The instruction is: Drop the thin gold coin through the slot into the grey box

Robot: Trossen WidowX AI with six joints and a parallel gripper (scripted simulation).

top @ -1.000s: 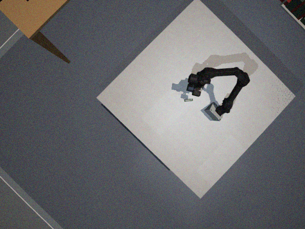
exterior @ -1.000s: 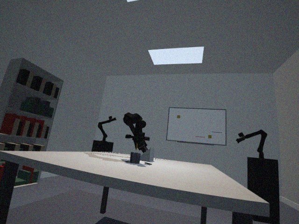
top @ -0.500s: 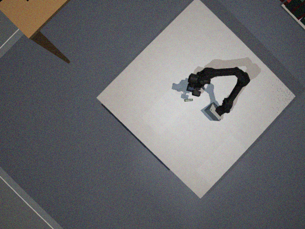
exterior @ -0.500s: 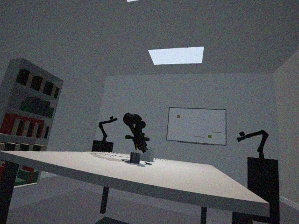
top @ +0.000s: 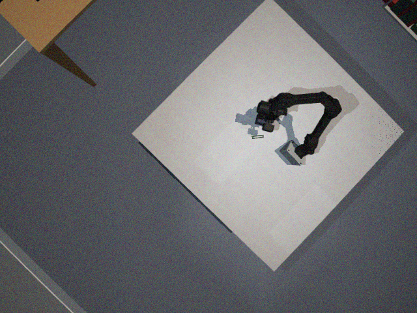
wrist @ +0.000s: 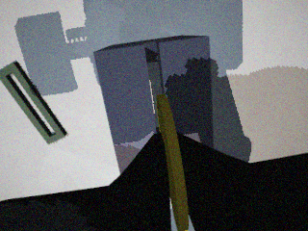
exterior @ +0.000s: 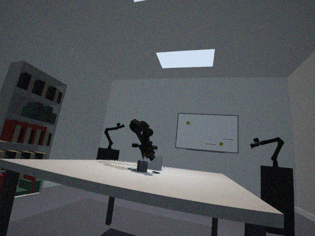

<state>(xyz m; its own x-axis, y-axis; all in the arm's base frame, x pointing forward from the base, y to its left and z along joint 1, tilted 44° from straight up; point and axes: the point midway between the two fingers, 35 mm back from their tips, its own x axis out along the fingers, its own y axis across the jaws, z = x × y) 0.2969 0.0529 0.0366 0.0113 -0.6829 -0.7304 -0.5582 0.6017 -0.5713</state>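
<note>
The gold coin lies 20 mm above my gripper tip.
</note>
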